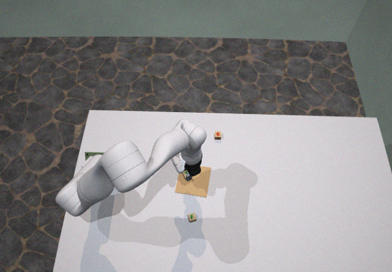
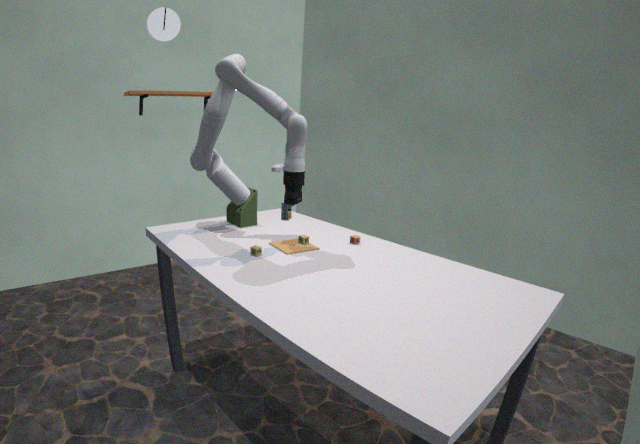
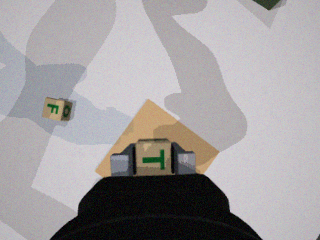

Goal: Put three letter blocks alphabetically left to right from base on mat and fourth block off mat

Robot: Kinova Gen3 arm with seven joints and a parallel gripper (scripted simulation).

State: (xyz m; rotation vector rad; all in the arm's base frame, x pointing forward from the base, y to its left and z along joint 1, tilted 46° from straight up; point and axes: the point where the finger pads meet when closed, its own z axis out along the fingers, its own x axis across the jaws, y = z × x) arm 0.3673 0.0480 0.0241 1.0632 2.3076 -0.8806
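The tan mat lies 12 cm below my hand, 2 cm to the left of it and 2 cm ahead of it. From my hand the other things lie so: 6 block: 25 cm to the left, 11 cm below, 10 cm ahead; B block: 10 cm below, 7 cm to the left, 2 cm ahead; F block: 15 cm to the right, 11 cm below, 4 cm ahead.
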